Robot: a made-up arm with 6 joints.
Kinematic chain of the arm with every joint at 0, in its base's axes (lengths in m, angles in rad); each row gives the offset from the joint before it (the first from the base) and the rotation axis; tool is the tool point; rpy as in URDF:
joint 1: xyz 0 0 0.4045 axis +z
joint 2: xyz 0 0 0 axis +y
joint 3: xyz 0.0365 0 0.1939 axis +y
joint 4: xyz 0.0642 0 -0.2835 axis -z
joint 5: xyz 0 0 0 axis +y
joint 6: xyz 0.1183 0 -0.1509 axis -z
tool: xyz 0 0 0 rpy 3.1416 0 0
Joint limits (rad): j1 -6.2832..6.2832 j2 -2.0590..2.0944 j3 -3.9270..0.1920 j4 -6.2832..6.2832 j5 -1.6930..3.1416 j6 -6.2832..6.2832
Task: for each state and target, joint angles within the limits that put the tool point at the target. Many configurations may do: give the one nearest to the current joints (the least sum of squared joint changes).
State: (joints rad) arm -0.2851 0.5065 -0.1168 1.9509 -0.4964 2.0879
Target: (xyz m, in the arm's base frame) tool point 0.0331 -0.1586 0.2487
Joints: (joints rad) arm -0.0523 0.3299 -0.2691 2.1399 -0.6598 2.0879
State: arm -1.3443 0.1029 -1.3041 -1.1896 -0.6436 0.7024
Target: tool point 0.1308 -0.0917 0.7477
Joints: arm -1.5450 -0.3948 -1.3233 -1.1058 -1.6300 0.7024
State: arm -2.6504 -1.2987 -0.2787 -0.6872 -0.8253 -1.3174
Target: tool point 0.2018 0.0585 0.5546
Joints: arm -2.3281 -2.0590 -0.2622 -0.9051 -1.6930 -1.3174
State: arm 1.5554 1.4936 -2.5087 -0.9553 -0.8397 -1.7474
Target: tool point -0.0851 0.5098 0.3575
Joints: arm 1.4217 1.5531 -2.4930 -1.0133 -1.0919 -1.7474
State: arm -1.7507 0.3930 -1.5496 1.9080 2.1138 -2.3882
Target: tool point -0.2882 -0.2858 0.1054
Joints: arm -2.7096 1.0221 -1.1910 2.0254 1.6027 -2.3882
